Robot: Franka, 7 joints.
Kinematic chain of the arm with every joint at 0, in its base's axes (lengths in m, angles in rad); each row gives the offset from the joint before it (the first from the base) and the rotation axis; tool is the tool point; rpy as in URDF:
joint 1: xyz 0 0 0.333 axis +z
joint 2: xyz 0 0 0 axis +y
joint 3: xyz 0 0 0.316 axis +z
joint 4: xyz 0.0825 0 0 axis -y
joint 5: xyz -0.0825 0 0.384 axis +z
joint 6: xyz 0 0 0 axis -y
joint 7: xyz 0.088 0 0 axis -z
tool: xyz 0 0 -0.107 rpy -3.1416 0 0
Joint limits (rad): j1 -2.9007..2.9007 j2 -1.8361..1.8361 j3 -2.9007..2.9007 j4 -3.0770..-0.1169 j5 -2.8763..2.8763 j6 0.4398..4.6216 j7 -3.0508..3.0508
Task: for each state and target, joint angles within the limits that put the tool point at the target. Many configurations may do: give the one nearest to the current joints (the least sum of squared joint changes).
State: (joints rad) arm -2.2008 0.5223 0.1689 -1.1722 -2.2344 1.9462 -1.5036
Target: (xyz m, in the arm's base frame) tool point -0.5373 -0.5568 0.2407
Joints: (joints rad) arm -2.3297 0.9072 0.0800 -1.3333 -2.2177 1.9779 -1.5036
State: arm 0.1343 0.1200 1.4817 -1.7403 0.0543 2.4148 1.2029
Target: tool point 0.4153 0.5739 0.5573
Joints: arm 0.0743 0.5936 1.1344 -1.5068 0.0594 2.5238 1.2029
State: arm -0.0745 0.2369 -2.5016 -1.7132 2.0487 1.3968 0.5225
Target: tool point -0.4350 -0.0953 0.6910
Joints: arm -0.3571 0.3782 -2.8977 -2.1237 1.9416 1.2954 0.5225
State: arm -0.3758 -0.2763 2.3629 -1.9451 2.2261 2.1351 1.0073
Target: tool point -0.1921 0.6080 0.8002
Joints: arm -0.5626 -0.2525 2.2218 -1.2729 2.3005 2.1326 1.0073
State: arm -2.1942 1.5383 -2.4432 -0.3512 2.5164 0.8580 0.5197
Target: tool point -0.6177 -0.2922 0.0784
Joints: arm -2.6102 1.8361 -2.4360 -0.2374 2.4310 0.8102 0.5197
